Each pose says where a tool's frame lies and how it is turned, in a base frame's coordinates. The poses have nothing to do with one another.
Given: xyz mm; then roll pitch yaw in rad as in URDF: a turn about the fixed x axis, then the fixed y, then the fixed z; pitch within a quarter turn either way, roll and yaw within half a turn.
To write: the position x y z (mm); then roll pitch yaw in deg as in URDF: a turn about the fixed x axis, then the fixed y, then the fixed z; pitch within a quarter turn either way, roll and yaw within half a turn. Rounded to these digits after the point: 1 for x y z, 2 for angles.
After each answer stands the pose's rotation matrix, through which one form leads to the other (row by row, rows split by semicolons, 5 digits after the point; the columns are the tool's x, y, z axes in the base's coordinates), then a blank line. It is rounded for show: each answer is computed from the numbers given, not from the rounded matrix.
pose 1, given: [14.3 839.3 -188.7 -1.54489 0.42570 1.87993]
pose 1, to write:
[14.3 839.3 -188.7 -88.52 24.39 107.71]
-0.27708 0.10092 -0.95553; 0.86758 -0.40113 -0.29394; -0.41296 -0.91044 0.02359

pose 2, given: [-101.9 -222.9 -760.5 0.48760 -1.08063 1.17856]
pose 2, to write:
[-101.9 -222.9 -760.5 27.94 -61.92 67.53]
0.17996 -0.97437 0.13498; 0.43502 -0.04424 -0.89933; 0.88225 0.22056 0.41591

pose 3, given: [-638.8 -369.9 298.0 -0.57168 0.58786 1.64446]
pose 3, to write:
[-638.8 -369.9 298.0 -32.75 33.68 94.22]
-0.06124 -0.81663 -0.57390; 0.82987 -0.36113 0.42532; -0.55458 -0.45022 0.69982

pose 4, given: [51.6 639.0 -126.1 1.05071 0.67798 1.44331]
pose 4, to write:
[51.6 639.0 -126.1 60.20 38.85 82.70]
0.09902 -0.42372 0.90036; 0.77252 0.60305 0.19884; -0.62722 0.67586 0.38705

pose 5, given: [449.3 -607.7 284.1 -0.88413 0.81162 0.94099]
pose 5, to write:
[449.3 -607.7 284.1 -50.66 46.50 53.91]
0.40541 -0.84275 -0.35412; 0.55626 -0.07997 0.82715; -0.72540 -0.53232 0.43637

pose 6, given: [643.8 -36.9 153.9 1.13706 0.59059 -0.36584]
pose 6, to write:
[643.8 -36.9 153.9 65.15 33.84 -20.96]
0.77565 0.62219 -0.10607; -0.29714 0.21169 -0.93107; -0.55685 0.75370 0.34908

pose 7, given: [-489.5 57.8 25.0 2.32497 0.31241 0.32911]
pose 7, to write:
[-489.5 57.8 25.0 133.21 17.90 18.86]
0.90052 0.43328 0.03641; 0.30756 -0.57554 -0.75774; -0.30735 0.69356 -0.65154

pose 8, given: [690.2 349.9 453.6 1.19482 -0.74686 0.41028]
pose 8, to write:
[690.2 349.9 453.6 68.46 -42.79 23.51]
0.67292 -0.72590 0.14227; 0.29270 0.08467 -0.95245; 0.67934 0.68257 0.26945

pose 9, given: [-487.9 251.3 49.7 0.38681 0.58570 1.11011]
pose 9, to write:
[-487.9 251.3 49.7 22.16 33.56 63.60]
0.37047 -0.73686 0.56550; 0.74645 0.59851 0.29087; -0.55278 0.31436 0.77176

